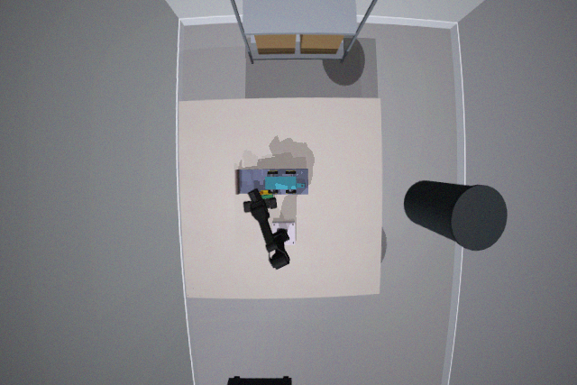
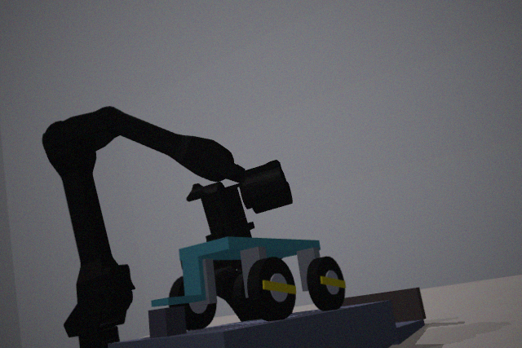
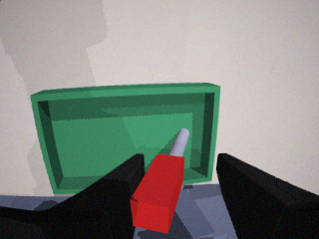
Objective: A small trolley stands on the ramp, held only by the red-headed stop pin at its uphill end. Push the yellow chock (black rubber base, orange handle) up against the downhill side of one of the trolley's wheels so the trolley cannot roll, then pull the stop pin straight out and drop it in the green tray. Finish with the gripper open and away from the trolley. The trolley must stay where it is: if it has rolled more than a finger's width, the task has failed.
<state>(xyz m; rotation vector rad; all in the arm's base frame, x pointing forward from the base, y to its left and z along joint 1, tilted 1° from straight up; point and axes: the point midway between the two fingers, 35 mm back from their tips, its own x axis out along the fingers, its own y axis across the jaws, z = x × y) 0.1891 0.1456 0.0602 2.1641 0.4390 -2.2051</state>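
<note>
The red-headed stop pin is right at my gripper tip. Also, from my gripper tip: blue-grey ramp: 140 mm ahead, 120 mm to the right; then green tray: 60 mm below, 20 mm to the right, 10 mm ahead; then yellow chock: 70 mm ahead, 30 mm to the right, 30 mm above.
</note>
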